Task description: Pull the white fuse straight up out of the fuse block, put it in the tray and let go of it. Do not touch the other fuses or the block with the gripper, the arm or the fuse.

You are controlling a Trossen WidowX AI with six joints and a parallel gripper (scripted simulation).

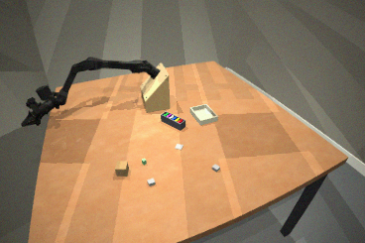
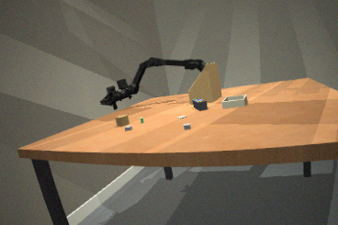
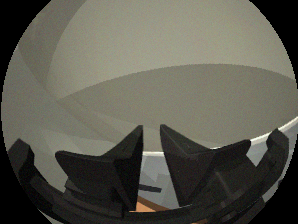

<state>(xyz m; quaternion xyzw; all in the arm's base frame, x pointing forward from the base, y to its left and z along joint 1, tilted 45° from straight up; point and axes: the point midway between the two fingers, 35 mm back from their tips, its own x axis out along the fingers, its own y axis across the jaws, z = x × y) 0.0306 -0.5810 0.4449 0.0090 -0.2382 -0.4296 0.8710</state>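
Now: gripper tip 73 cm to the right of the white fuse, 21 cm short of it and 5 cm above it. Round my gripper tip: white tray (91 cm to the left, 23 cm ahead, 7 cm below); then small green cube (51 cm to the left, 42 cm ahead, 6 cm below); then brown cube (43 cm ahead, 42 cm to the left, 5 cm below).
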